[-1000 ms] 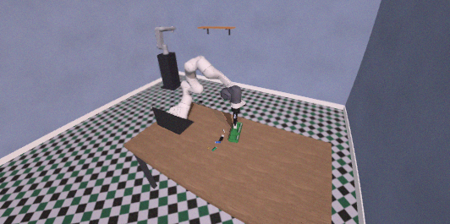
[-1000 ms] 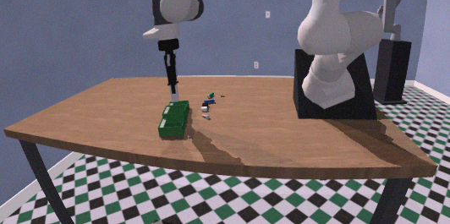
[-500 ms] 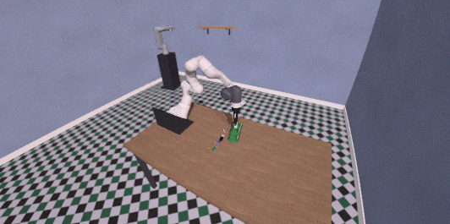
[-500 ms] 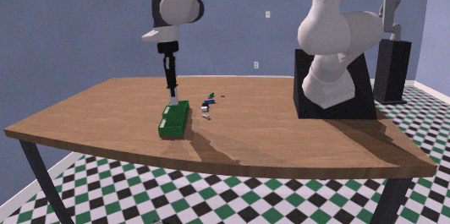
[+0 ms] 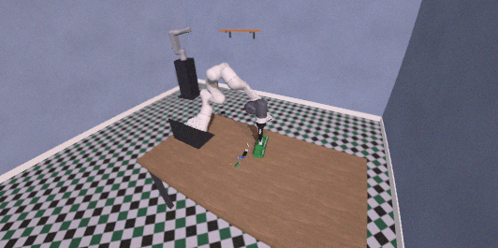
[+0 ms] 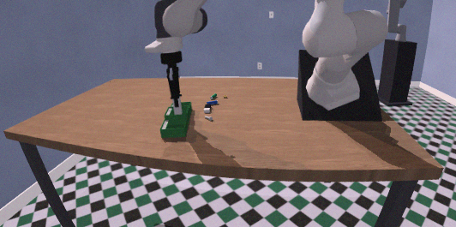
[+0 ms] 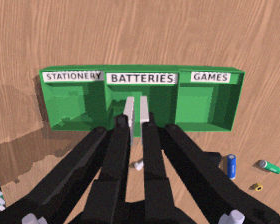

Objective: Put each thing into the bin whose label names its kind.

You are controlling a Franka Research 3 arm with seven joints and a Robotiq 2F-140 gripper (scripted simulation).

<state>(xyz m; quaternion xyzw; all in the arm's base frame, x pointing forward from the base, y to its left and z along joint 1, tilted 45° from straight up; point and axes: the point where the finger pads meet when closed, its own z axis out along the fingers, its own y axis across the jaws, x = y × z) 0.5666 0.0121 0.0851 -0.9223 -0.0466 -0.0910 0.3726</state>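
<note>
Right now my hand is 4 cm above the joined green bins and 1 cm short of it. The rest, counted from my hand: grey piece (11 cm behind, 6 cm below, 2 cm to the right); black-and-white block (11 cm to the right, 9 cm behind, 6 cm below); blue cylinder (18 cm to the right, 11 cm behind, 6 cm below).
</note>
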